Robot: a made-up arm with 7 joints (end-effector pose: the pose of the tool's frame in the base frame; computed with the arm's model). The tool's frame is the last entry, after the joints. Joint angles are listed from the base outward.
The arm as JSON. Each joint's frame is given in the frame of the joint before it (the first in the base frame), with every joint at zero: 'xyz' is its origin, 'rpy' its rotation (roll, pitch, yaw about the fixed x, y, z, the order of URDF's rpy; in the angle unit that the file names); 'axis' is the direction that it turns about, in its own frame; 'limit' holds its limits. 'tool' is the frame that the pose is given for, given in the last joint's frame.
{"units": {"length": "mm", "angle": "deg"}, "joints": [
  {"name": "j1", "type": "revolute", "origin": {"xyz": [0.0, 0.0, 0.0], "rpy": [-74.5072, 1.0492, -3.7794]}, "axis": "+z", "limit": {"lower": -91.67, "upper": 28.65}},
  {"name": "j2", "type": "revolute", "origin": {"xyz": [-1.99, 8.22, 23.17], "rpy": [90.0, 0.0, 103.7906]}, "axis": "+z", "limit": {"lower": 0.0, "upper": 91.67}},
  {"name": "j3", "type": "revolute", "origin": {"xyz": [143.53, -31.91, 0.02], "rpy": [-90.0, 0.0, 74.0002]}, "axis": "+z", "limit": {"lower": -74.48, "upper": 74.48}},
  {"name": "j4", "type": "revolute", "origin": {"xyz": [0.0, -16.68, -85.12], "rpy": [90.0, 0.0, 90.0]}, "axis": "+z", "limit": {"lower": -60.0, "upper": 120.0}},
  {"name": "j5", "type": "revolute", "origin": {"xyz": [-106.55, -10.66, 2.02], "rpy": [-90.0, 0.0, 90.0]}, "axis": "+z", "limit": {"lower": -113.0, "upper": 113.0}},
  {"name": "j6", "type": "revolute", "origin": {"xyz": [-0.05, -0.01, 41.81], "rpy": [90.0, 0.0, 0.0]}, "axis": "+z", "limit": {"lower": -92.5, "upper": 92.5}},
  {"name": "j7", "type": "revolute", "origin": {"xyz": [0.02, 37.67, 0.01], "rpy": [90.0, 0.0, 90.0]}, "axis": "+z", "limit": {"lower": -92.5, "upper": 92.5}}
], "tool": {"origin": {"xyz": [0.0, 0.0, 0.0], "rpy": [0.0, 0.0, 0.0]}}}
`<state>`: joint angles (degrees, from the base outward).
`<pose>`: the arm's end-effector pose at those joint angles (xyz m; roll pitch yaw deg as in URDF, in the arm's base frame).
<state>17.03 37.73 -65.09 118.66 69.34 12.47 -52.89</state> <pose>-0.1773 0.3263 -0.1945 -102.56 -40.12 115.66</pose>
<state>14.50 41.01 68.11 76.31 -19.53 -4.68 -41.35</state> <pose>-0.1375 0.3393 -0.2421 1.51 41.11 55.81</pose>
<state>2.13 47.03 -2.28 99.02 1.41 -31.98 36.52</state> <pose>-0.0828 0.3327 -0.2618 92.63 10.43 72.07</pose>
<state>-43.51 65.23 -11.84 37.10 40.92 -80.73 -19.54</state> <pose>0.2604 0.2431 -0.0797 93.77 33.27 -61.97</pose>
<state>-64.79 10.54 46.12 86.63 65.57 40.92 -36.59</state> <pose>0.3176 0.0664 -0.2661 -57.70 80.35 -80.83</pose>
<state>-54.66 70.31 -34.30 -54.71 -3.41 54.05 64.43</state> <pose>0.1874 0.0655 -0.0059 57.08 -62.84 2.60</pose>
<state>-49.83 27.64 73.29 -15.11 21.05 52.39 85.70</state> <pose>0.1633 0.2753 -0.0555 3.61 10.88 162.21</pose>
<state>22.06 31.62 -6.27 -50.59 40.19 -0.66 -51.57</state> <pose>0.0589 0.0827 -0.1484 56.22 38.36 -49.41</pose>
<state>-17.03 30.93 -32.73 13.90 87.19 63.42 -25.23</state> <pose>0.1848 0.1060 -0.2682 126.09 11.01 42.36</pose>
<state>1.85 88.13 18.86 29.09 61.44 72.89 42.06</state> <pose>0.1367 0.3621 0.0377 -143.54 -73.78 -16.44</pose>
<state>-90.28 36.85 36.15 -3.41 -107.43 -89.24 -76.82</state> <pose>0.2252 0.1986 0.1227 -164.54 4.27 171.65</pose>
